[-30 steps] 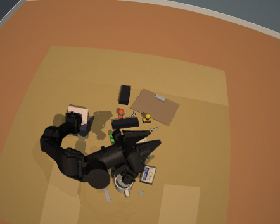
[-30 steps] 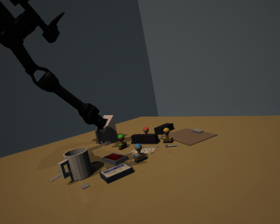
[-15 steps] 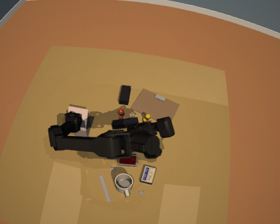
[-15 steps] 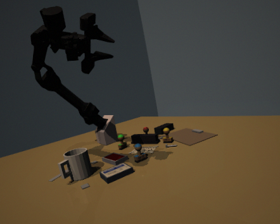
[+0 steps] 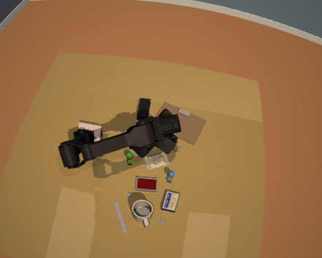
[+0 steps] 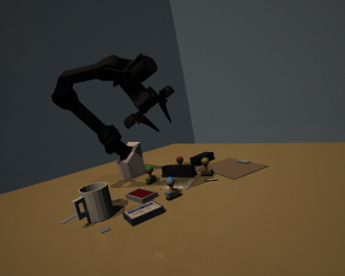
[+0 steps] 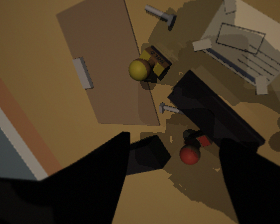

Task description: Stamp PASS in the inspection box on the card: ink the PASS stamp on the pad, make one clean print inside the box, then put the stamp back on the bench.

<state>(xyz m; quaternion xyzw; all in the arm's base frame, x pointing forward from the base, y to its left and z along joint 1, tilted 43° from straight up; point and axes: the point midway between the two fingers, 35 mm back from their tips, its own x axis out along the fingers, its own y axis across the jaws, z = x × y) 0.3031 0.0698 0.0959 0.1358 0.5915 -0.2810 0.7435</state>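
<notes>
My gripper tip is 110 mm past the green-knobbed stamp, 20 mm to the left of it and 180 mm above it. Also, from my gripper tip: white card (10 mm ahead, 200 mm below); then blue-knobbed stamp (80 mm ahead, 80 mm to the right, 180 mm below); then black bar (60 mm behind, 80 mm to the left, 190 mm below).
</notes>
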